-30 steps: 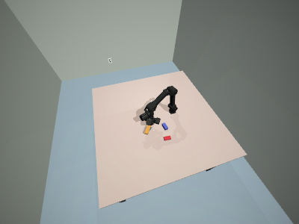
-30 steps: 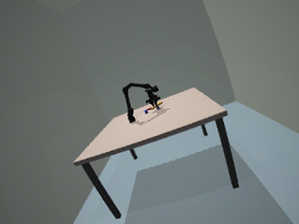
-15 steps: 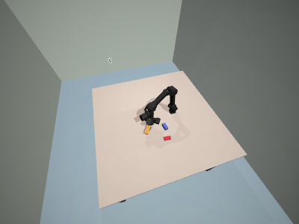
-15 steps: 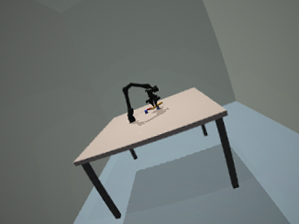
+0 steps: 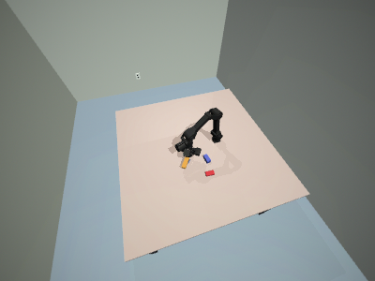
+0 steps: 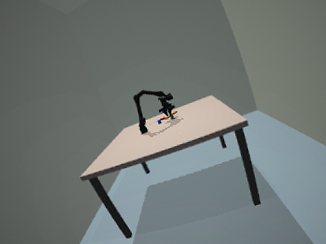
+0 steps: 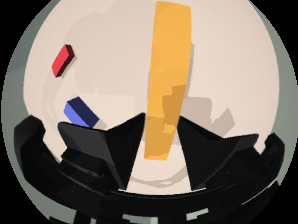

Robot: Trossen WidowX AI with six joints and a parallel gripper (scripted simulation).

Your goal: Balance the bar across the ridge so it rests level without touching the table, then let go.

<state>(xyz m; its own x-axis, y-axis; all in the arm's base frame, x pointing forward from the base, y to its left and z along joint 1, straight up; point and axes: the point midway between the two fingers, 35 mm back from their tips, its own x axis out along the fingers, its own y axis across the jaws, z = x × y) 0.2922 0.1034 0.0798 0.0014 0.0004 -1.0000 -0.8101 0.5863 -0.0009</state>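
Right now the orange bar is 2 cm to the left of my gripper tip and 2 cm ahead of it. From my gripper tip the other things lie so: red block (19 cm to the left, 11 cm behind, 4 cm below); then blue block (14 cm behind, 6 cm to the left, 3 cm below).
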